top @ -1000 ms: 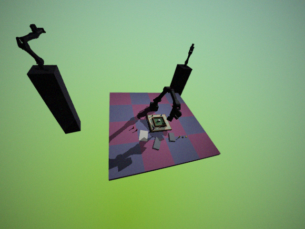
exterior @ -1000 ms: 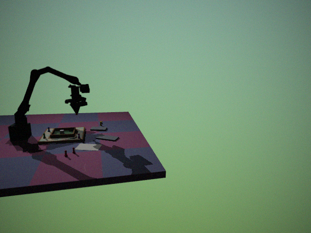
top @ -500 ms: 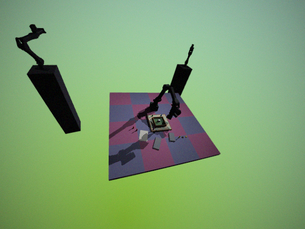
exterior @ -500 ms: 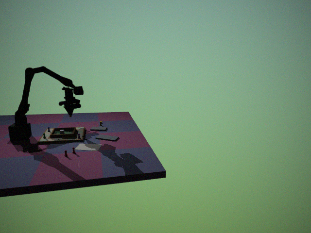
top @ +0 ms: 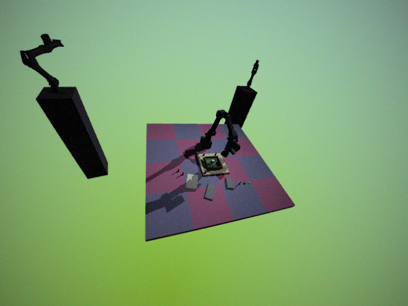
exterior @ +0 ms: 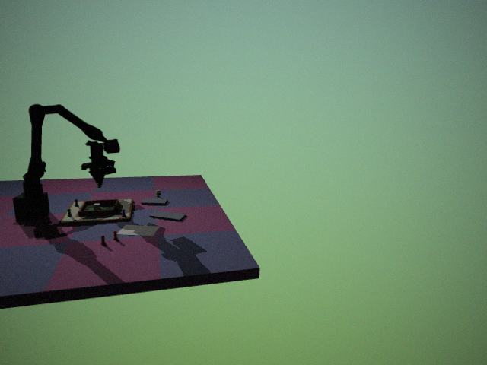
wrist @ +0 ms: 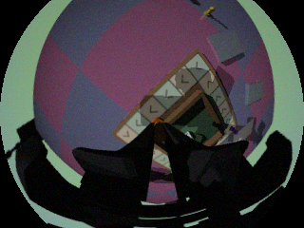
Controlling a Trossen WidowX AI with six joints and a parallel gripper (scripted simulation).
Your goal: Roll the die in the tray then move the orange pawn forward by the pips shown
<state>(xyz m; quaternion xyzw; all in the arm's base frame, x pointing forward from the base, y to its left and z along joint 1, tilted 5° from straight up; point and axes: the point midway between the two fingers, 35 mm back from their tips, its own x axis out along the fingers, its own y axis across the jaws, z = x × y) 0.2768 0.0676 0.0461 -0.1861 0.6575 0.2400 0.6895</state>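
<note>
Right now the blue pawn is 110 mm behind my gripper tip, 70 mm below it and 30 mm to the right of it. From my gripper tip the other things lie so: die (110 mm to the right, 70 mm below, 20 mm behind); green tray (120 mm to the right, 90 mm below, 10 mm behind); orange pawn (right at my gripper tip).
</note>
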